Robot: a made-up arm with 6 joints. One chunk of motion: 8 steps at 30 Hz.
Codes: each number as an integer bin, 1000 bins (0 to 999) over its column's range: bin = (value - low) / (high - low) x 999, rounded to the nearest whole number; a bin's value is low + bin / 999 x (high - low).
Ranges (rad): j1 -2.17..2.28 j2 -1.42..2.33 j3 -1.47..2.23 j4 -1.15..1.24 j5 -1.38..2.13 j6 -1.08..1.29
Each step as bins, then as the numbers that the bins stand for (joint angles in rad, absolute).
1 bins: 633 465 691 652 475 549
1 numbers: 0.6497 0.3255 1.0893 0.4098 0.2889 0.2224
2 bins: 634 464 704 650 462 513
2 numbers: 0.6541 0.3217 1.1374 0.4051 0.2432 0.1370
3 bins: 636 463 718 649 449 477
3 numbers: 0.6630 0.3180 1.1893 0.4027 0.1976 0.0516
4 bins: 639 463 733 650 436 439
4 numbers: 0.6764 0.3180 1.2448 0.4051 0.1519 -0.0385
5 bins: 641 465 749 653 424 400
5 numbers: 0.6853 0.3255 1.3041 0.4122 0.1097 -0.1311
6 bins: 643 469 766 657 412 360
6 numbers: 0.6942 0.3405 1.3670 0.4218 0.0676 -0.2259
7 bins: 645 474 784 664 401 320
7 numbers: 0.7031 0.3593 1.4337 0.4385 0.0289 -0.3208
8 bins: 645 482 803 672 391 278
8 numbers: 0.7031 0.3893 1.5041 0.4577 -0.0062 -0.4205
